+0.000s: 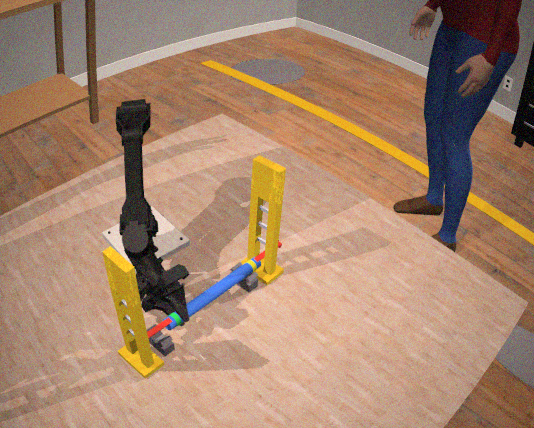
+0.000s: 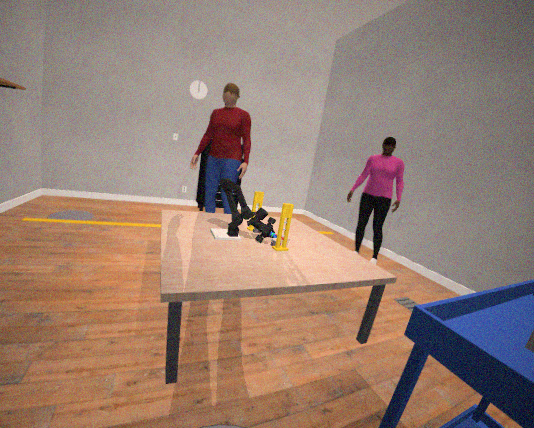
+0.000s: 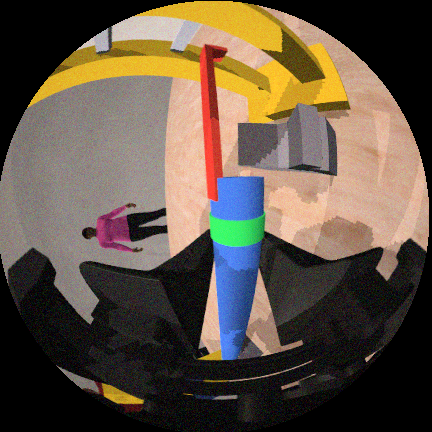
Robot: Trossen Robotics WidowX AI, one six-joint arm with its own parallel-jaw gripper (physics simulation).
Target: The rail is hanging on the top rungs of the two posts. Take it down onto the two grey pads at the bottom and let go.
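Seen in the pictures: gripper, fingertip midpoint: (image 1: 185,323) (image 2: 274,235) (image 3: 233,234); arm's base at its link origin: (image 2: 232,235).
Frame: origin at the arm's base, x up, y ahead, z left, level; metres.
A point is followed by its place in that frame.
The rail, a blue bar (image 1: 220,291) {x 0.037, y 0.261, z 0.007 m} (image 3: 237,285) {x 0.044, y 0.236, z -0.093 m} with a green and a yellow band and red hooked ends, hangs low between the near yellow post (image 1: 120,265) {x 0.284, y 0.255, z -0.242 m} (image 2: 287,215) {x 0.212, y 0.240, z -0.245 m} (image 3: 300,55) and far yellow post (image 1: 275,215) {x 0.172, y 0.284, z 0.155 m} (image 2: 258,197) {x 0.241, y 0.244, z 0.156 m}. My gripper (image 1: 184,311) {x 0.028, y 0.264, z -0.112 m} (image 3: 233,234) {x 0.028, y 0.264, z -0.112 m} is shut on the rail beside the green band. The near red arm (image 3: 211,120) reaches into the near post below its lower rungs. The near grey pad (image 1: 162,342) {x 0.025, y 0.264, z -0.184 m} (image 3: 305,142) {x 0.025, y 0.217, z -0.167 m} shows a gap from the blue end. The far grey pad (image 1: 248,281) {x 0.018, y 0.274, z 0.087 m} is under the far end; contact is unclear.
The posts stand on the wooden table (image 1: 375,300) {x -0.018, y 0.526, z 0.258 m} (image 2: 240,270) {x -0.017, y -0.147, z -0.462 m} beside the arm's white base plate (image 1: 172,237) {x 0.001, y 0.025, z 0.088 m} (image 2: 220,234) {x 0.002, y -0.082, z 0.008 m}. A person in red (image 2: 230,132) and one in pink (image 2: 384,175) stand beyond the table. A blue cart (image 2: 465,340) is at the right.
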